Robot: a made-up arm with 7 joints.
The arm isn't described. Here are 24 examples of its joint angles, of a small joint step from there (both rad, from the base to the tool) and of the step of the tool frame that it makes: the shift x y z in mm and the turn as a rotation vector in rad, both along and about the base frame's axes.
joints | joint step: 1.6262 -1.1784 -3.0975 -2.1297 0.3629 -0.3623 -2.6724 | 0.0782 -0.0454 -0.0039 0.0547 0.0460 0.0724 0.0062
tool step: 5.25 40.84 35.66 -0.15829 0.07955 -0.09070
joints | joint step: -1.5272 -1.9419 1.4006 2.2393 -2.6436 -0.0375 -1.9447 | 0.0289 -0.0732 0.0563 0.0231 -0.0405 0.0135 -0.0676
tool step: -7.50 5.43 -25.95 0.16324 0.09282 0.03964
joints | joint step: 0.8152 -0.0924 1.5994 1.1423 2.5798 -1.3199 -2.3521 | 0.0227 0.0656 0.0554 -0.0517 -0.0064 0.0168 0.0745
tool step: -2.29 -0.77 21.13 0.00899 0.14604 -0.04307
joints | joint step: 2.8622 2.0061 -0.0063 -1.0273 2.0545 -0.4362 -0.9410 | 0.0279 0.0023 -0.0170 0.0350 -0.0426 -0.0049 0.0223
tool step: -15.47 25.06 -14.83 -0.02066 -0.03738 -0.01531
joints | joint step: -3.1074 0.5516 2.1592 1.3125 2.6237 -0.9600 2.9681 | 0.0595 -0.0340 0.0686 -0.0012 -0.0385 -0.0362 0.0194
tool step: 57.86 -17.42 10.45 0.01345 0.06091 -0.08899
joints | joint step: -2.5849 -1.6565 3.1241 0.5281 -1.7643 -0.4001 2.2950 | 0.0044 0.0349 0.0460 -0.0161 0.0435 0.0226 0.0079
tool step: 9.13 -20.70 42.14 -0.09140 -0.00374 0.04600
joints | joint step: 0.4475 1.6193 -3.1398 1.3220 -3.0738 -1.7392 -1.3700 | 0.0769 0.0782 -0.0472 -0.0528 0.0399 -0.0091 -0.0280
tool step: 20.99 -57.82 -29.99 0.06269 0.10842 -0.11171
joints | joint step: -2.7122 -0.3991 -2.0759 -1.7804 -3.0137 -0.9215 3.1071 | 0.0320 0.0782 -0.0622 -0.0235 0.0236 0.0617 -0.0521
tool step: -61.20 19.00 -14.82 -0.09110 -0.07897 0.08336
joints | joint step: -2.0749 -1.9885 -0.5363 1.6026 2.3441 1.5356 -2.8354 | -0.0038 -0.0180 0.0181 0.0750 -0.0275 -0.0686 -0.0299
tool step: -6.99 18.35 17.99 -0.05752 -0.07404 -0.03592
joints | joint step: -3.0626 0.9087 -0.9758 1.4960 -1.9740 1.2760 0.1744 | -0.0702 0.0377 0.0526 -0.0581 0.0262 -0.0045 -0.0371
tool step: -7.89 -25.89 -21.29 0.02959 -0.01209 0.03547
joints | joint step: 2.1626 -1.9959 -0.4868 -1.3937 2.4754 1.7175 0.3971 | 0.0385 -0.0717 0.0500 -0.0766 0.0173 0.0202 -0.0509
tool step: -3.39 -52.25 -7.59 -0.16389 0.06677 0.06378
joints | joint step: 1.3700 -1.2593 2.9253 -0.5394 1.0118 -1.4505 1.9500 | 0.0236 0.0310 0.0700 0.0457 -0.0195 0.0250 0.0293
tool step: -5.64 3.58 9.79 -0.00160 -0.03148 -0.05252
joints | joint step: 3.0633 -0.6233 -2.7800 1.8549 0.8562 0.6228 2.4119 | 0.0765 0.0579 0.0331 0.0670 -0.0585 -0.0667 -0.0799
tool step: -41.18 -35.92 7.64 0.06691 -0.11151 -0.18375
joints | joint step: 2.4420 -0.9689 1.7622 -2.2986 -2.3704 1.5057 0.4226 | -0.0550 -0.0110 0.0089 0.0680 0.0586 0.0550 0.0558
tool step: 28.22 5.77 23.59 -0.01036 0.06456 0.05553
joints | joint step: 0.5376 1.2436 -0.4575 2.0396 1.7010 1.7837 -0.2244 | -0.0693 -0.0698 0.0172 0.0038 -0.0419 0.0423 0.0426
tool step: 17.95 12.45 36.60 -0.07662 0.01646 0.03547
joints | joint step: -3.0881 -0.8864 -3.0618 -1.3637 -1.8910 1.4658 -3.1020 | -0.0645 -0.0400 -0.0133 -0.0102 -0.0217 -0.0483 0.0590
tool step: 0.94 2.77 -0.25 0.05963 -0.01094 0.11701
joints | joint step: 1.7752 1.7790 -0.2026 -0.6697 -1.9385 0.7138 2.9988 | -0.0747 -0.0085 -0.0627 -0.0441 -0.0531 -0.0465 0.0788
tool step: 30.08 4.95 27.55 -0.07932 -0.06835 -0.01169
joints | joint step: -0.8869 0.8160 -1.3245 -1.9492 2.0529 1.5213 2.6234 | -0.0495 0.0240 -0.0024 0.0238 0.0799 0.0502 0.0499
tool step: -5.93 25.12 -3.25 -0.03502 0.09175 0.13481
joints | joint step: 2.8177 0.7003 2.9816 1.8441 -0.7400 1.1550 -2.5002 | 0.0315 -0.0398 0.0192 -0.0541 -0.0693 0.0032 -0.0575
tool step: 14.46 2.88 24.99 0.09532 0.06930 -0.03877
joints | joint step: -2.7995 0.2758 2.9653 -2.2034 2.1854 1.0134 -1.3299 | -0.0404 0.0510 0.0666 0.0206 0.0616 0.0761 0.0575
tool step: 3.45 7.23 -12.74 -0.01117 -0.03166 0.10277
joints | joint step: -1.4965 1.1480 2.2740 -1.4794 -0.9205 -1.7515 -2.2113 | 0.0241 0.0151 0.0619 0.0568 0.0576 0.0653 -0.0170
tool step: 11.58 33.20 -33.24 0.07099 -0.11427 -0.10196
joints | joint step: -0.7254 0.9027 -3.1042 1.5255 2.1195 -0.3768 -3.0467 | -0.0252 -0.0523 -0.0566 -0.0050 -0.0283 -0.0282 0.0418
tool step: -0.16 -44.74 -1.00 0.08827 0.01534 0.07261
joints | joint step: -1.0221 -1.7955 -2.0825 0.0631 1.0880 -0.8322 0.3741 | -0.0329 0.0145 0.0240 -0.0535 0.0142 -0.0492 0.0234
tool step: 48.22 -21.30 19.79 -0.00749 0.03900 0.13997
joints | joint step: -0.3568 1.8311 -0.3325 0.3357 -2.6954 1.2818 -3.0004 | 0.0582 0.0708 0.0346 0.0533 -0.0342 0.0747 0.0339
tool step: -11.51 -53.65 -70.60 -0.02860 0.03927 -0.07090
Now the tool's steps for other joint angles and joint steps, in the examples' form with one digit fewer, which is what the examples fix.
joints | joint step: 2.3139 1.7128 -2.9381 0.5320 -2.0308 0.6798 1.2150 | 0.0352 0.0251 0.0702 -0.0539 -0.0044 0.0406 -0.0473
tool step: -23.5 16.7 -47.8 0.0563 -0.0320 -0.0671
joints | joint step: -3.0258 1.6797 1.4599 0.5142 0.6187 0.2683 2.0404 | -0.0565 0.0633 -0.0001 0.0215 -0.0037 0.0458 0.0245
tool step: -2.5 -34.8 -50.2 0.0305 -0.0651 -0.0025
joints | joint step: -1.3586 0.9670 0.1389 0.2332 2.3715 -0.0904 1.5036 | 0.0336 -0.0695 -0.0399 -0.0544 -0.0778 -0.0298 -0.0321
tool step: 5.5 -45.8 79.7 0.1258 0.0953 0.0568
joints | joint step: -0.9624 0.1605 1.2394 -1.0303 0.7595 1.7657 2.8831 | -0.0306 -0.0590 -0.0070 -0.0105 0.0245 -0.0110 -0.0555
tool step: -29.9 -44.7 -8.6 0.0804 -0.0973 0.0516
